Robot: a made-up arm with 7 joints. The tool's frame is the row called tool. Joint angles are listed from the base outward. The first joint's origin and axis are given. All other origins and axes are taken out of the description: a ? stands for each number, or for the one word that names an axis. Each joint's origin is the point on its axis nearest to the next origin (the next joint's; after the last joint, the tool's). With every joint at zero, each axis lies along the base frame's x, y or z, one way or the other. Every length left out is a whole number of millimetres.
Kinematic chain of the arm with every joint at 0, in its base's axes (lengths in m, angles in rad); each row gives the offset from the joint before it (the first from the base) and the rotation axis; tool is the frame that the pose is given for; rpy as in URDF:
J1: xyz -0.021 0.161 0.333 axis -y
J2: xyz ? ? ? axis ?
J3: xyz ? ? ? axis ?
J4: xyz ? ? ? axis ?
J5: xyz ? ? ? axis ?
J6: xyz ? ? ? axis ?
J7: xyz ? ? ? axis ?
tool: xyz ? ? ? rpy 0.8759 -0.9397 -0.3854
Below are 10 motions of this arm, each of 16 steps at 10 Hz.
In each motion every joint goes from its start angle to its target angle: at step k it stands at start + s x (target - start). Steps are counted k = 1, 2, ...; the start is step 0. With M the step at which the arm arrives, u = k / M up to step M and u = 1 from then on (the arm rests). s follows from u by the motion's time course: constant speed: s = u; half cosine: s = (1 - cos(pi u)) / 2; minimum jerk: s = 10 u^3 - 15 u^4 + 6 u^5.
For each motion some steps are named. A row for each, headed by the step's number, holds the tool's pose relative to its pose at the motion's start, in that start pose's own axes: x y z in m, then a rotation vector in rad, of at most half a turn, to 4 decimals.
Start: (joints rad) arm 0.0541 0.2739 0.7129 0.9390 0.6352 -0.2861 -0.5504
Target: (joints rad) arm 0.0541 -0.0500 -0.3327 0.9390 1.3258 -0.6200 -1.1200
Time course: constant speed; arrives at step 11
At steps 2, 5, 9, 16:
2: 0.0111 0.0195 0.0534 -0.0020 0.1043 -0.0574
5: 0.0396 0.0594 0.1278 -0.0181 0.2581 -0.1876
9: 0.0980 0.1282 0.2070 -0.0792 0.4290 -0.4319
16: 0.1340 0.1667 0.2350 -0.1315 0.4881 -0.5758

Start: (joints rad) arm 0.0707 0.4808 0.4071 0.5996 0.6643 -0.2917 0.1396
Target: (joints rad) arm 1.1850 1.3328 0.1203 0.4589 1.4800 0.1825 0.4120
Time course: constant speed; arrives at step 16
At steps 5, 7, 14, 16:
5: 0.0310 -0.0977 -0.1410 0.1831 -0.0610 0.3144
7: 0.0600 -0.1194 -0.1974 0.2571 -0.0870 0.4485
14: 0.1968 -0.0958 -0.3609 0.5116 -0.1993 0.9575
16: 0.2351 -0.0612 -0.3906 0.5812 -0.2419 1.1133

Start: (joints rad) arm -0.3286 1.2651 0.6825 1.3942 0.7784 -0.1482 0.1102
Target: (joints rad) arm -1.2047 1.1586 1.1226 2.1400 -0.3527 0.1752 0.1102
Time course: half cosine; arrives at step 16
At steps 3, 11, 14, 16:
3: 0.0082 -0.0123 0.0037 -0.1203 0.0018 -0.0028
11: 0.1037 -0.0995 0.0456 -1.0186 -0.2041 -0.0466
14: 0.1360 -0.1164 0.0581 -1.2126 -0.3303 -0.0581
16: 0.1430 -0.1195 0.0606 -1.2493 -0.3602 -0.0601

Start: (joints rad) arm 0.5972 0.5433 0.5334 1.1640 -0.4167 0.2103 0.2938
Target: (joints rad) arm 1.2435 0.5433 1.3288 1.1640 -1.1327 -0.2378 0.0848
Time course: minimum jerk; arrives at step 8
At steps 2, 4, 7, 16:
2: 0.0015 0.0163 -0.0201 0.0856 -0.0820 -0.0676
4: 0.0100 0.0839 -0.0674 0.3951 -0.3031 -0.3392
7: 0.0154 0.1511 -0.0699 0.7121 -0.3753 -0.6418
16: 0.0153 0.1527 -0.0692 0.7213 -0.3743 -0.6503

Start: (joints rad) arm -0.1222 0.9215 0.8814 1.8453 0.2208 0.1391 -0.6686
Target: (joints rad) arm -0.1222 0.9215 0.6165 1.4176 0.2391 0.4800 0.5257
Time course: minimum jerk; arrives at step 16
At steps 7, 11, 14, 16:
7: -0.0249 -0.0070 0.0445 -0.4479 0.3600 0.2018
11: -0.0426 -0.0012 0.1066 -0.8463 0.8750 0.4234
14: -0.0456 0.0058 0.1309 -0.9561 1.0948 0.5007
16: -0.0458 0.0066 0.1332 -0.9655 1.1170 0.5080

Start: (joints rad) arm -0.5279 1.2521 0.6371 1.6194 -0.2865 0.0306 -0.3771
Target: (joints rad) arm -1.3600 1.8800 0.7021 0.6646 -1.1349 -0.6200 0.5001
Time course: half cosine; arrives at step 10
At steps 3, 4, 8, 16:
3: -0.0208 -0.0174 0.0341 -0.4074 -0.1047 0.2545
4: -0.0335 -0.0278 0.0568 -0.6948 -0.1639 0.4314
8: -0.0768 -0.0614 0.1352 -1.9400 -0.3130 1.0623
16: -0.0828 -0.0668 0.1449 -2.1679 -0.3237 1.1395

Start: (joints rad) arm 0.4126 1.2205 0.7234 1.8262 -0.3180 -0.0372 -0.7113
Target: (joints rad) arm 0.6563 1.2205 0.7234 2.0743 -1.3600 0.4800 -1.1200
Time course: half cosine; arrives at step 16
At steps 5, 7, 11, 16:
5: 0.0072 -0.0029 -0.0203 -0.0599 -0.2445 -0.1600
7: 0.0142 -0.0052 -0.0343 -0.0917 -0.4524 -0.3059
11: 0.0289 -0.0104 -0.0550 -0.1135 -0.9071 -0.6455
16: 0.0353 -0.0141 -0.0623 -0.1014 -1.1877 -0.8629

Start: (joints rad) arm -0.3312 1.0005 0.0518 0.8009 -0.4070 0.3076 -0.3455
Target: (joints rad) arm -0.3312 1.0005 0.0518 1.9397 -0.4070 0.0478 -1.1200
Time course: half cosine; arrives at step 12
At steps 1, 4, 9, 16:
1: 0.0029 0.0016 -0.0038 0.0236 -0.0190 -0.0016
4: 0.0452 0.0300 -0.0488 0.3626 -0.2579 -0.0210
9: 0.1583 0.1390 -0.0913 1.3545 -0.6727 -0.0098
16: 0.1821 0.1679 -0.0858 1.6128 -0.7208 0.0161

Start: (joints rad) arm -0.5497 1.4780 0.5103 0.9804 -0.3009 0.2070 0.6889
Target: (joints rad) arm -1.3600 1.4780 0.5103 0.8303 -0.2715 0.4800 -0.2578
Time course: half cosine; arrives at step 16
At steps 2, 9, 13, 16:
2: -0.0020 -0.0053 0.0018 -0.0058 0.0089 -0.0266
9: -0.0239 -0.0742 0.0448 -0.1598 0.0413 -0.4690
13: -0.0306 -0.1038 0.0806 -0.2970 -0.0441 -0.7370
16: -0.0317 -0.1102 0.0912 -0.3379 -0.0813 -0.8061

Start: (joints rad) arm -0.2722 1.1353 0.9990 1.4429 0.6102 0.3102 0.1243
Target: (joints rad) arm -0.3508 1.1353 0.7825 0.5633 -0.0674 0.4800 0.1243
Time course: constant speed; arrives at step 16
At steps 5, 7, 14, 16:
5: -0.0479 0.0380 0.0334 -0.1380 0.1795 -0.3564
7: -0.0629 0.0557 0.0491 -0.2050 0.2542 -0.4965
14: -0.0927 0.1276 0.1085 -0.4863 0.5241 -0.9714
16: -0.0942 0.1504 0.1253 -0.5790 0.6030 -1.1015

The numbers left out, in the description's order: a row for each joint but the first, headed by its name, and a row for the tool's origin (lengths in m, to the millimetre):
J2: xyz -0.001 0.000 0.012, axis +x
J3: xyz 0.000 0.003 -0.256, axis +z
J4: xyz -0.019 -0.015 0.000, axis -y
J5: xyz 0.004 0.000 -0.258, axis +z
J6: xyz 0.015 0.003 0.000, axis +y
J7: xyz 0.003 0.000 0.012, axis -x
tool: xyz 0.000 0.025 -0.013

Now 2 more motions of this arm.
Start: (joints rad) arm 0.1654 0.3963 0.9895 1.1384 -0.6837 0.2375 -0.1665
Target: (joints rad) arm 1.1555 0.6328 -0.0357 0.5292 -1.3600 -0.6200 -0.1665
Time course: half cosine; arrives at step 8
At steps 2, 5, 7, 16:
2: 0.0311 -0.0428 -0.0234 -0.0169 -0.1876 0.1524
5: 0.1422 -0.1276 -0.1314 -0.1081 -1.0005 0.5714
7: 0.1731 -0.1349 -0.1870 -0.2456 -1.3980 0.6672
16: 0.1755 -0.1346 -0.1947 -0.2730 -1.4489 0.6748

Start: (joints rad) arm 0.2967 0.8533 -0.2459 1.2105 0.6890 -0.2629 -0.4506
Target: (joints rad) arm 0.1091 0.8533 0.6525 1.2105 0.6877 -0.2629 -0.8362
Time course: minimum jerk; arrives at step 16
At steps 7, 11, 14, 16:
7: -0.0020 0.0378 -0.0516 0.3265 -0.1701 -0.2225
11: 0.0099 0.0936 -0.1017 0.7007 -0.3586 -0.4728
14: 0.0184 0.1168 -0.1175 0.8433 -0.4283 -0.5640
16: 0.0193 0.1191 -0.1189 0.8574 -0.4351 -0.5728

